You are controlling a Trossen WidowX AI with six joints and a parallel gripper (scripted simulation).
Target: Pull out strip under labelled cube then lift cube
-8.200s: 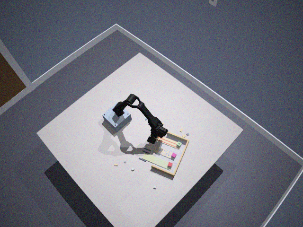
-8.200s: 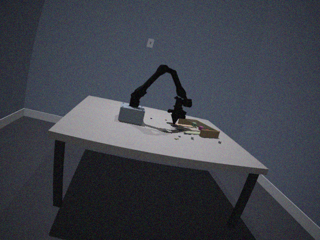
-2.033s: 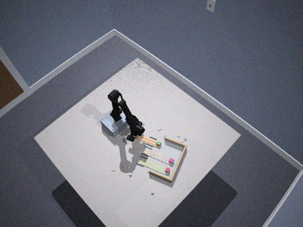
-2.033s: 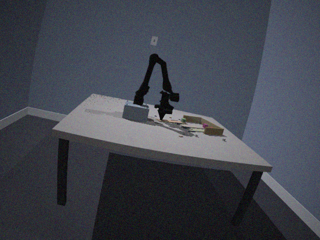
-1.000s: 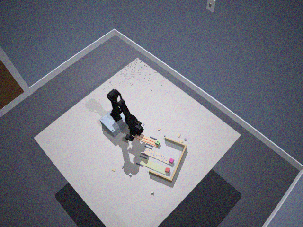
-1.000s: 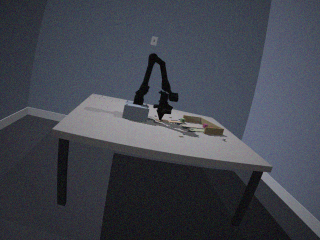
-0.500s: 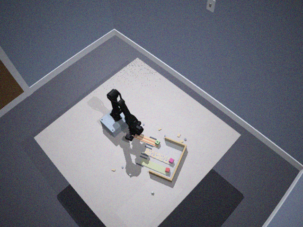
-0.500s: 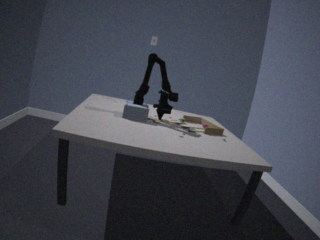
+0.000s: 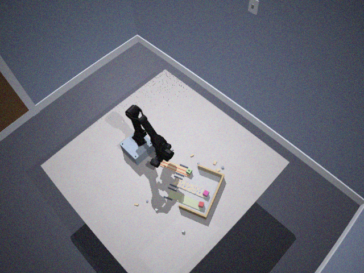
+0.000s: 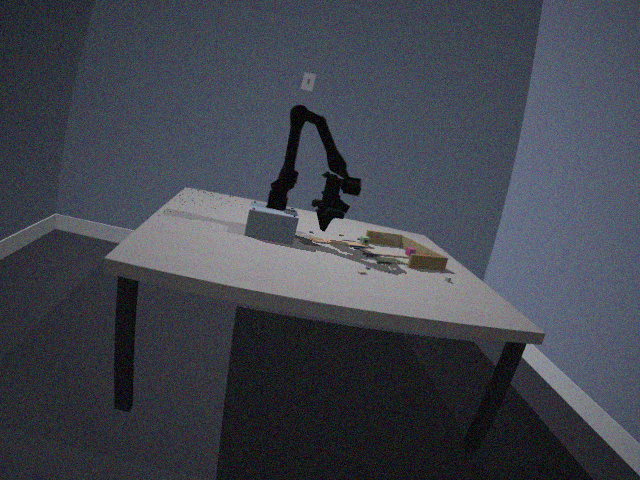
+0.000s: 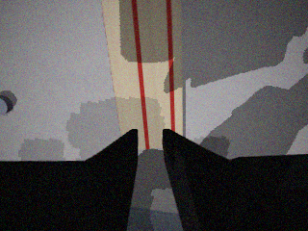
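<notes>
My gripper tip is now 80 mm short of the striped strip, 40 mm to the right of it and 40 mm above it.
</notes>
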